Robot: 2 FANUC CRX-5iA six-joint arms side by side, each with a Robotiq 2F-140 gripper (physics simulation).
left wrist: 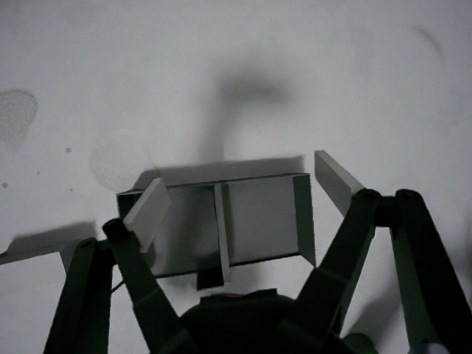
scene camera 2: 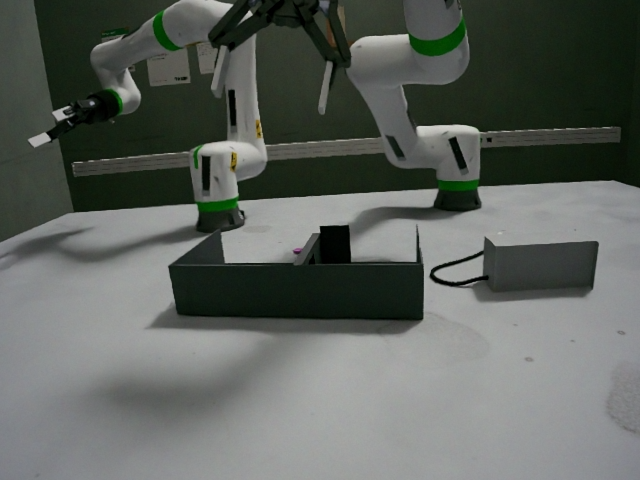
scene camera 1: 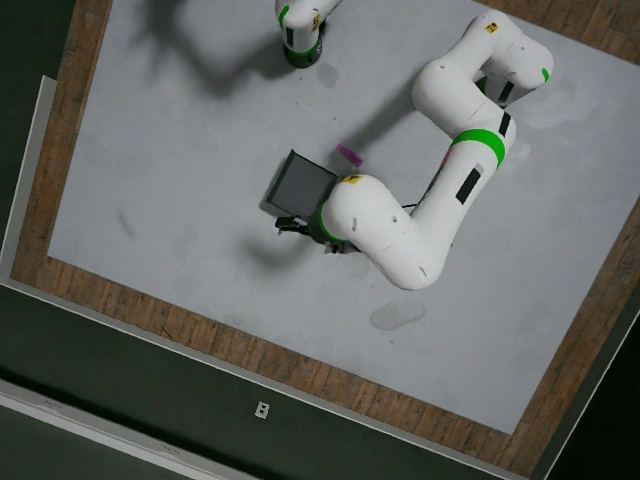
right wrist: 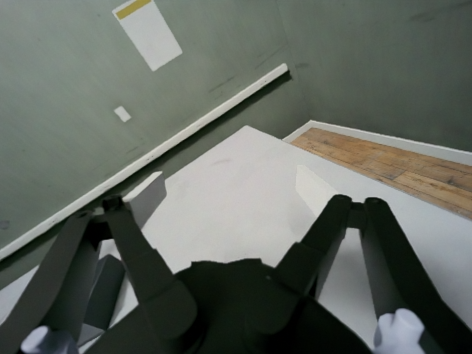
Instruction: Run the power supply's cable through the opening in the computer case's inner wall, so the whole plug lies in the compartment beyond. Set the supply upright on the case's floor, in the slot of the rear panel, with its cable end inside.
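Places are measured from the left arm's base along level axes (x ahead, y left, z up), in centimetres.
Pixels of known places: left gripper, fingertip midpoint: (left wrist: 238,177) (scene camera 2: 267,101) (scene camera 1: 303,240); right gripper, fingertip midpoint: (scene camera 2: 42,131) (right wrist: 230,180); left arm's base, origin of the base link: (scene camera 2: 457,205) (scene camera 1: 489,96); right arm's base, origin of the base link: (scene camera 2: 220,225) (scene camera 1: 302,47).
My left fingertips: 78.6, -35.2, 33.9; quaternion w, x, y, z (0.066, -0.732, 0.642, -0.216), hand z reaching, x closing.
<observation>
Ahead of a thing's pixels: the offset from my left fingertips to its top centre, as dx, dy, dz. "*": to the spot under its first point.
The dark computer case @(-13.5, -0.1, -24.5) (scene camera 1: 305,186) (scene camera 2: 299,291) (left wrist: 262,220) stands open-topped on the table. Its inner wall (scene camera 2: 308,249) (left wrist: 222,232) divides it into two compartments; the opening cannot be made out. The grey power supply @(-17.0, +41.6, -25.4) (scene camera 2: 542,266) (left wrist: 37,251) lies outside, right of the case in scene camera 2. Its black cable (scene camera 1: 408,206) (scene camera 2: 454,283) (left wrist: 118,286) loops from its case-facing end; the plug is hidden. My left gripper (scene camera 1: 306,236) (scene camera 2: 269,103) (left wrist: 238,177) is open and empty, high above the case. My right gripper (scene camera 2: 50,126) (right wrist: 230,180) is open and empty, raised far from it.
A purple clip-like piece @(-34.2, -1.4, -32.8) (scene camera 1: 349,155) (scene camera 2: 297,251) (left wrist: 231,295) lies on the table behind the case in scene camera 2. A dark upright panel @(* -24.5, +3.9, -28.5) (scene camera 2: 334,244) (left wrist: 210,279) stands at the case's far side. The left arm covers part of the case and the supply in scene camera 1.
</observation>
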